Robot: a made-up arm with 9 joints. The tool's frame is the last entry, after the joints. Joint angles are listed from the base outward. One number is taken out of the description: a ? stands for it. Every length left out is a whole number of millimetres.
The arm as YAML. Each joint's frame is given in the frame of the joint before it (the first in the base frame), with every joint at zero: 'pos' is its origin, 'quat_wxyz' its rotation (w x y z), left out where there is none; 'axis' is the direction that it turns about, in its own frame. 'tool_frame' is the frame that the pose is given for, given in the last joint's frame.
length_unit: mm
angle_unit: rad
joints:
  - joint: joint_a
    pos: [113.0, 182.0, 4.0]
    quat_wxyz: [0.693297, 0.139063, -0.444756, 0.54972]
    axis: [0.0, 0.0, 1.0]
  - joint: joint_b
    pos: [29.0, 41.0, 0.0]
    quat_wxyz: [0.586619, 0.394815, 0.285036, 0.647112]
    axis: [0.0, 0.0, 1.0]
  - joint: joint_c
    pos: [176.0, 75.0, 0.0]
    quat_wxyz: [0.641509, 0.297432, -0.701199, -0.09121]
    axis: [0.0, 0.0, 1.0]
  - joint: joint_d
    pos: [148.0, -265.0, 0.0]
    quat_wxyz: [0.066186, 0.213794, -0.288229, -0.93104]
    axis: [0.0, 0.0, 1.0]
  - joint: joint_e
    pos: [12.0, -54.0, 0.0]
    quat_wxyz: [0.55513, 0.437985, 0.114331, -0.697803]
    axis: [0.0, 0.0, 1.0]
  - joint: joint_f
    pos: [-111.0, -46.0, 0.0]
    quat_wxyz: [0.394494, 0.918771, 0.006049, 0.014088]
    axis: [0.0, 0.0, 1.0]
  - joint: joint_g
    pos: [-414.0, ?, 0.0]
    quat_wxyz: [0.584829, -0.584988, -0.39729, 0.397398]
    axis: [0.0, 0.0, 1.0]
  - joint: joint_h
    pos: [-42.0, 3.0, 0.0]
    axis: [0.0, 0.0, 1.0]
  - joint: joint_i
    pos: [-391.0, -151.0, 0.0]
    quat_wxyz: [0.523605, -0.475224, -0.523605, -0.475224]
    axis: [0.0, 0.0, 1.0]
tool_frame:
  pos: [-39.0, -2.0, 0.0]
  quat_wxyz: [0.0, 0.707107, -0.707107, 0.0]
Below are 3 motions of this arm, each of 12 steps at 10 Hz.
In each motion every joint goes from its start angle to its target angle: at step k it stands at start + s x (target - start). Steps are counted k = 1, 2, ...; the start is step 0. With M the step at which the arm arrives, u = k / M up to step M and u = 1 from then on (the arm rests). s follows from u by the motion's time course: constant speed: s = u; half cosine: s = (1 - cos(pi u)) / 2; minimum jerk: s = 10 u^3 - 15 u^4 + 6 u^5.
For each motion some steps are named. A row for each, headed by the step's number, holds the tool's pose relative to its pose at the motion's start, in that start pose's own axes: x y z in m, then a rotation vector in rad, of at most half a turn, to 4 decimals.
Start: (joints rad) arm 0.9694 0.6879 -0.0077 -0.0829 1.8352 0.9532 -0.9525 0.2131 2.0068
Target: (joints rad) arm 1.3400 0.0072 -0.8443 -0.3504 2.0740 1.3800 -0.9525 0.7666 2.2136
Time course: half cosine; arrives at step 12
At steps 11, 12:
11: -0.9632 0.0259 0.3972 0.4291 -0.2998 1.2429
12: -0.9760 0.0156 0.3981 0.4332 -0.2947 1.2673

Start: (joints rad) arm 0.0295 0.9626 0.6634 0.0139 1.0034 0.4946 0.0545 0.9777 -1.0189
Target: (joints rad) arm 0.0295 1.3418 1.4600 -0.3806 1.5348 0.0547 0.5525 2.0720 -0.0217
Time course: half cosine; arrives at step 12
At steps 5, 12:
5: -0.0020 0.3315 0.4759 -0.8376 -0.3513 -0.2226
12: -0.1943 1.2105 0.4403 -1.7688 -1.5316 0.1310

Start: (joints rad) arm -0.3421 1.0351 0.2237 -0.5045 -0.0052 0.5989 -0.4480 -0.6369 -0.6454
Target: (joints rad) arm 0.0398 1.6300 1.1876 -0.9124 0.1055 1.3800 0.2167 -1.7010 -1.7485
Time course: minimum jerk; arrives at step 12
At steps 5, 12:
5: 0.0913 0.0374 0.0510 0.0069 0.5546 0.3240
12: 0.3411 0.0835 -0.0284 0.6798 1.6571 0.7412

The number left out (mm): 261.0
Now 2 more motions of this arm.
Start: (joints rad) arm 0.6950 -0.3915 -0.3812 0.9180 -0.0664 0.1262 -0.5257 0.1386 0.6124
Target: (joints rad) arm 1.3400 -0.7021 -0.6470 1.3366 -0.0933 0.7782 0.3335 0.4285 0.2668
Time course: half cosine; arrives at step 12
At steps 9, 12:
9: -0.2618 -0.0459 0.3918 0.1535 -1.0617 0.2863
12: -0.3341 -0.0518 0.4161 0.1355 -1.2429 0.3621

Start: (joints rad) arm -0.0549 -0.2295 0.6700 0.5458 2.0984 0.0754 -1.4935 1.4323 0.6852
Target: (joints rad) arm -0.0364 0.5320 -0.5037 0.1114 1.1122 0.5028 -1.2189 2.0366 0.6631
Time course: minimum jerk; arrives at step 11
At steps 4, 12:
4: -0.0833 0.1892 0.1917 0.5330 -0.3156 0.5403
12: -1.0406 0.0814 0.4994 1.1852 -0.8798 2.3464

